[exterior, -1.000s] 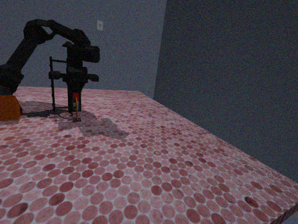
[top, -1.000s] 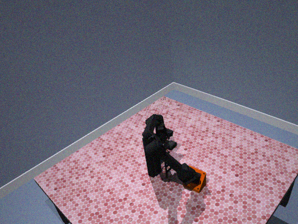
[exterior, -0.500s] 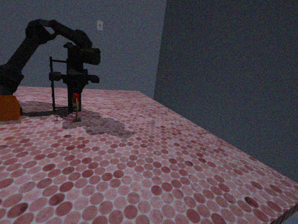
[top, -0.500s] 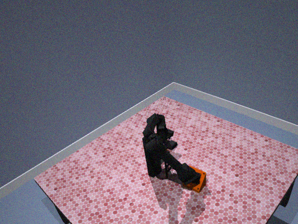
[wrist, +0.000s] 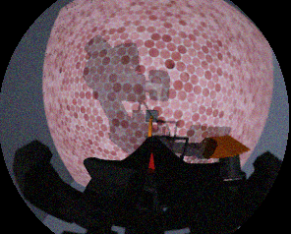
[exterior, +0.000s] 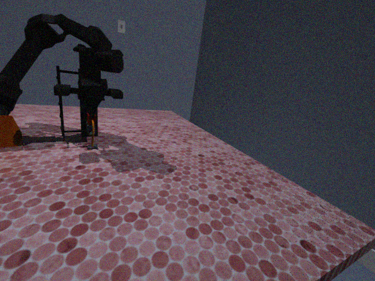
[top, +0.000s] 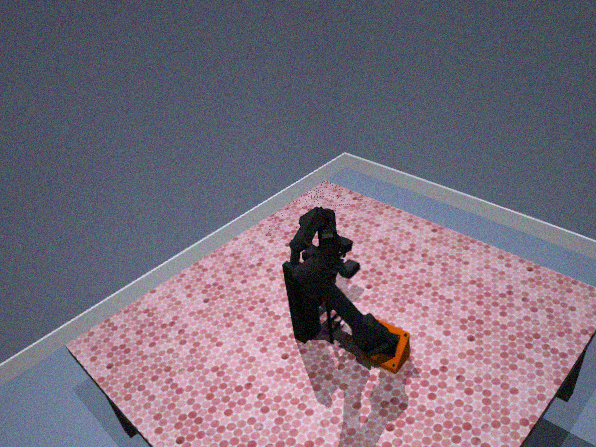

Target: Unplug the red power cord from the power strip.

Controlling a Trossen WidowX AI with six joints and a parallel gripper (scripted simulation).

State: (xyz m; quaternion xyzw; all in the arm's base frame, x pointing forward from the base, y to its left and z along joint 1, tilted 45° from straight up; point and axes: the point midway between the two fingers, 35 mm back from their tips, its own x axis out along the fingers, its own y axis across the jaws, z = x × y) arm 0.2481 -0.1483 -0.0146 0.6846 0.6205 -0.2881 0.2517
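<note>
Now: the red plug 70 mm to the left of my gripper tip.
</note>
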